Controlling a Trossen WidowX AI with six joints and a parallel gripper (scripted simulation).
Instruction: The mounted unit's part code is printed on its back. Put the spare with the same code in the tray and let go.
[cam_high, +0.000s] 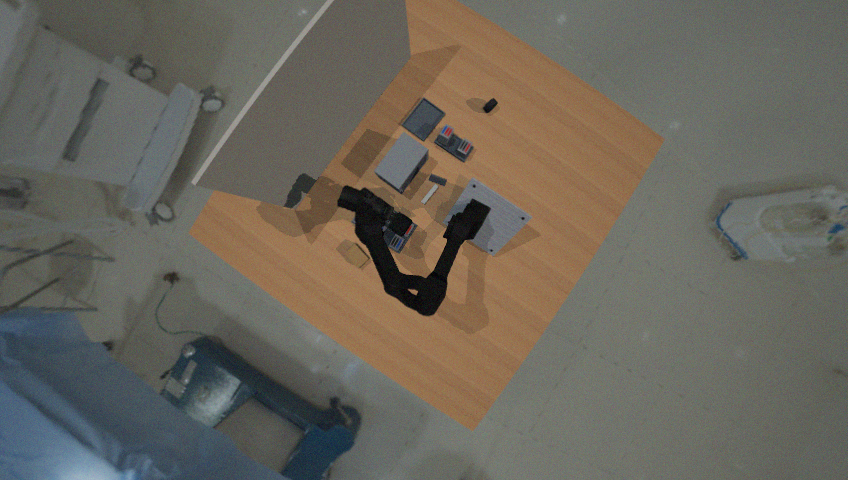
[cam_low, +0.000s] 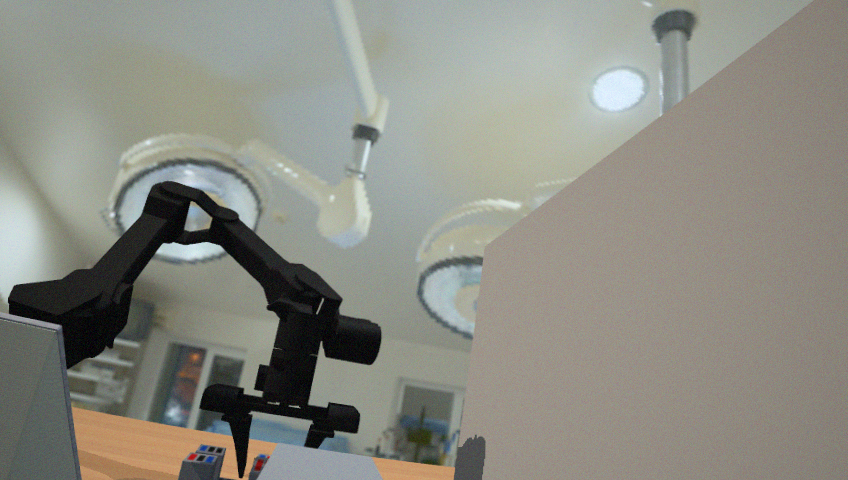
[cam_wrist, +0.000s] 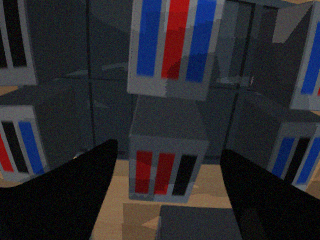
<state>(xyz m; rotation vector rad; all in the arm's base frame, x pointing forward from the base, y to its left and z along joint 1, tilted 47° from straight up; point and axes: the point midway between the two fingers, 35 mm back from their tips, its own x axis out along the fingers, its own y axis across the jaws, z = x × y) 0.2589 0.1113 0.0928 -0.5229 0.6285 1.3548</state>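
Now: gripper tip 360 mm to the left of the dark grey tray, 60 mm short of it and 40 mm above it. Round my gripper tip: tall beige panel: 270 mm ahead, 210 mm to the right, 190 mm above; then small black object: 510 mm to the right, 130 mm behind, 10 mm below; then grey mounted unit: 160 mm to the right, 30 mm ahead, 10 mm above.
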